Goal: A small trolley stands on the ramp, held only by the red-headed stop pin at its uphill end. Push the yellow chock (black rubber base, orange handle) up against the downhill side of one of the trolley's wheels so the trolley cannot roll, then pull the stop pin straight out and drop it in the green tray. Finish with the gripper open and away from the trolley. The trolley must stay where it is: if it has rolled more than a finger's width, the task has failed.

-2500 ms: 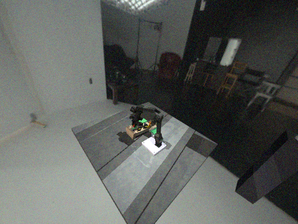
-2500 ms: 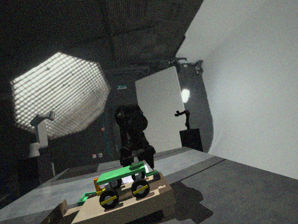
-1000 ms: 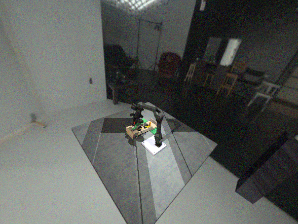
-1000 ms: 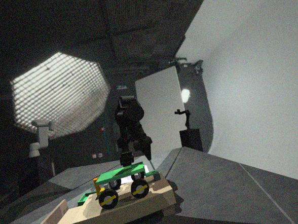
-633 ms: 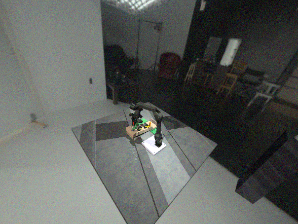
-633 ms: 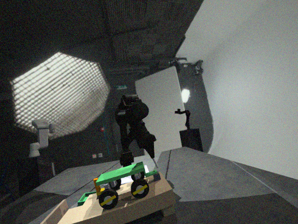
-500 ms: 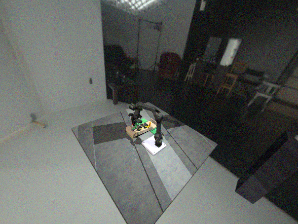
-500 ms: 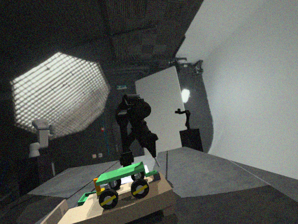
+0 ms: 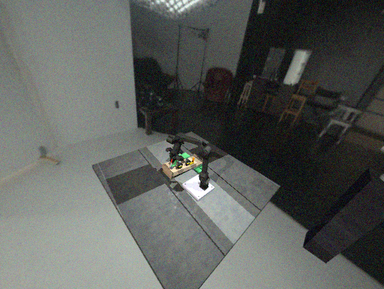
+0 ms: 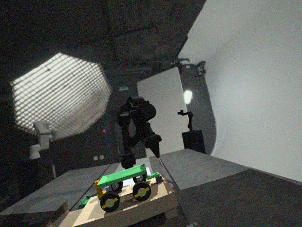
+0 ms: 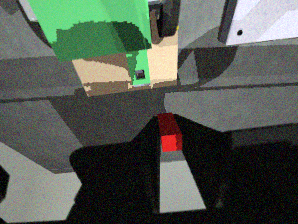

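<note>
Now: gripper tip 110 mm past the green tray, 300 mm to the left of it and 190 mm above it. From my gripper tip the other things lie so: red-headed stop pin (right at my gripper tip); tan ramp (30 mm ahead, 150 mm to the right, 130 mm below); trolley (30 mm ahead, 140 mm to the right, 60 mm below).
</note>
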